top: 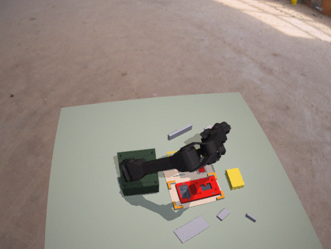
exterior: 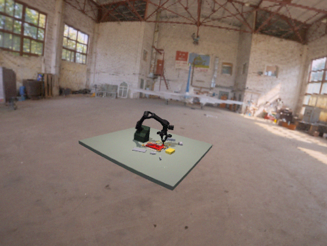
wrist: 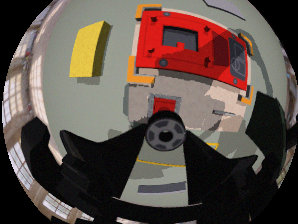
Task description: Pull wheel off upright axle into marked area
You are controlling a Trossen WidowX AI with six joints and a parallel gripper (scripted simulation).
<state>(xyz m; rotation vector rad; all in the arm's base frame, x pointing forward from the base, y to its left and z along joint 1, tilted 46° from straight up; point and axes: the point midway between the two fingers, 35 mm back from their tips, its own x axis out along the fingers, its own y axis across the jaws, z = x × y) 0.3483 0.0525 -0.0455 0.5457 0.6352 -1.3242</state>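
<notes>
Right now my gripper tip is 4 cm above the upright axle. Round my gripper tip: grey bar (26 cm to the left, 8 cm behind, 5 cm below); yellow block (17 cm ahead, 8 cm to the right, 6 cm below); dark grey wheel (right at my gripper tip).
</notes>
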